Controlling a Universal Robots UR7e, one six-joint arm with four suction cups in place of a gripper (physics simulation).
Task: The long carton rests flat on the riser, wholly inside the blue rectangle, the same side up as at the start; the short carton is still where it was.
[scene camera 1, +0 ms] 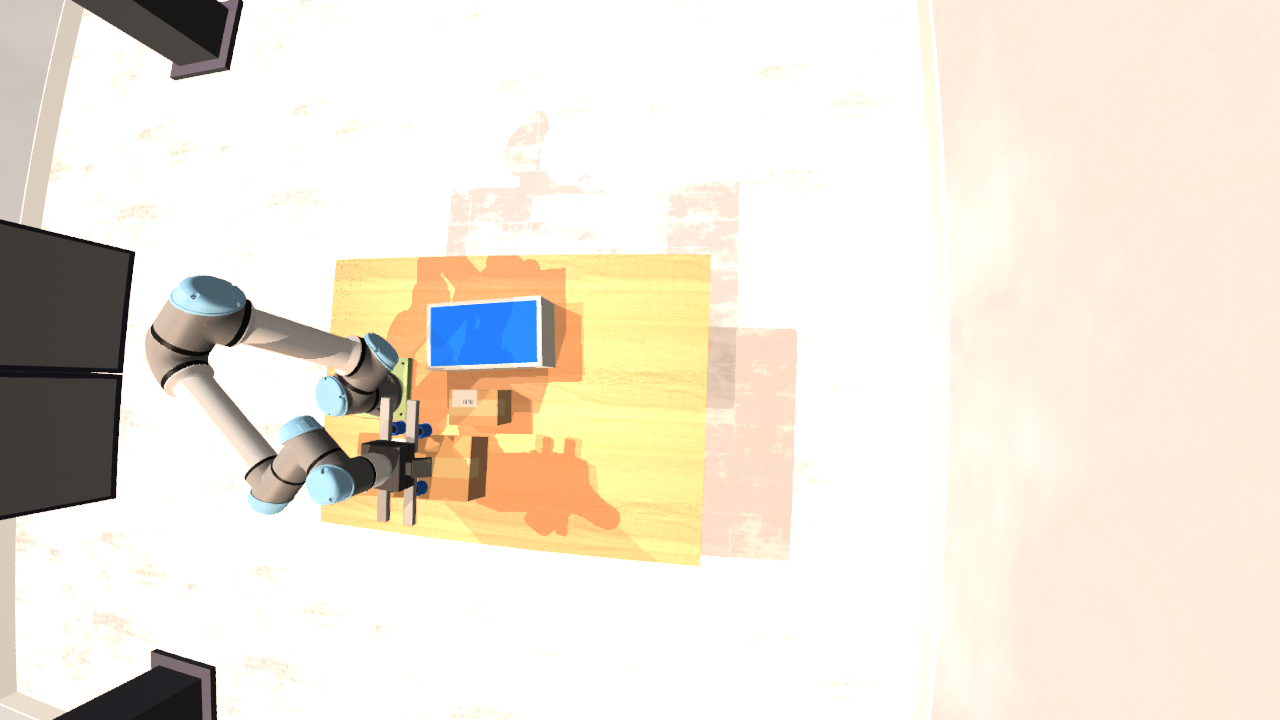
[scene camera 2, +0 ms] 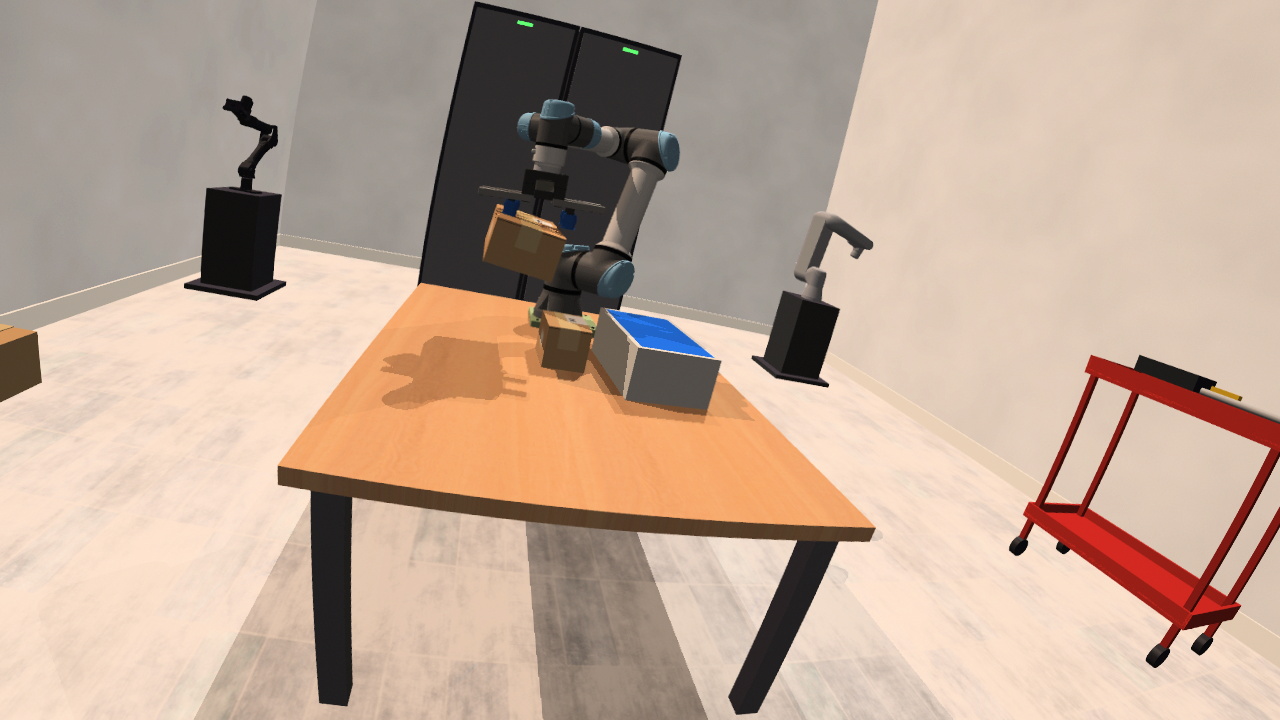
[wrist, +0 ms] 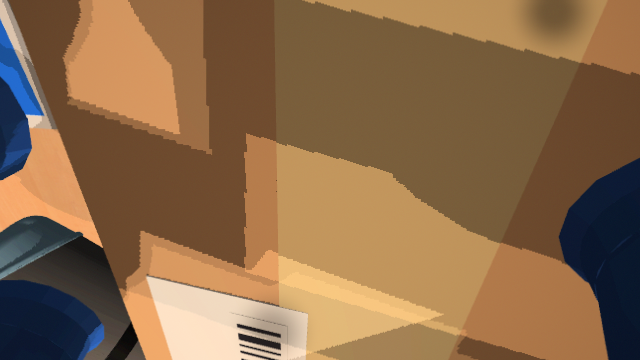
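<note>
My suction gripper holds the long carton by its top, in the air above the table. The carton hangs tilted, its right side lower in the second scene view. Tape and a white barcode label show on its top in the wrist view, with blue cups near its edges. The short carton stands on the table between the held carton and the riser. The grey-white riser bears the blue rectangle on top. The cups' contact faces are mostly hidden.
The wooden table bears the riser and the short carton. The arm's base stands at the table's back edge. Dark cabinets stand behind it. A red cart is off to the right in the second scene view.
</note>
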